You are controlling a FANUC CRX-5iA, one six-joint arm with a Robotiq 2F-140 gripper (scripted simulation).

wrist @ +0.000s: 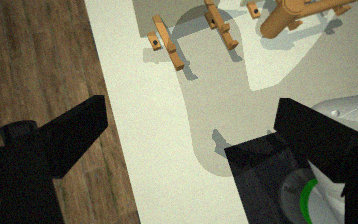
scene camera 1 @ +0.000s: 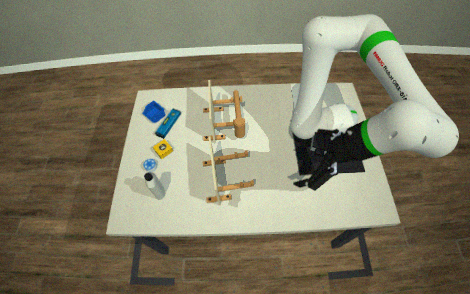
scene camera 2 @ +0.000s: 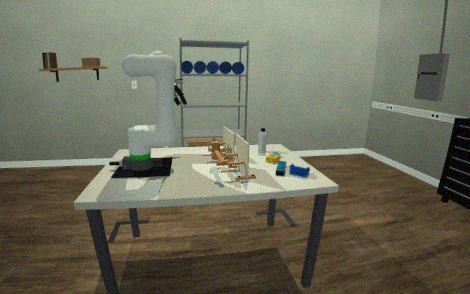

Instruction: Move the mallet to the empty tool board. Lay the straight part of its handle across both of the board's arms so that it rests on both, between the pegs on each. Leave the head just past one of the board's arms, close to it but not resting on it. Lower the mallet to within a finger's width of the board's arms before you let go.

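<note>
My gripper (scene camera 1: pixel 300 164), also in the wrist view (wrist: pixel 191 112).
</note>
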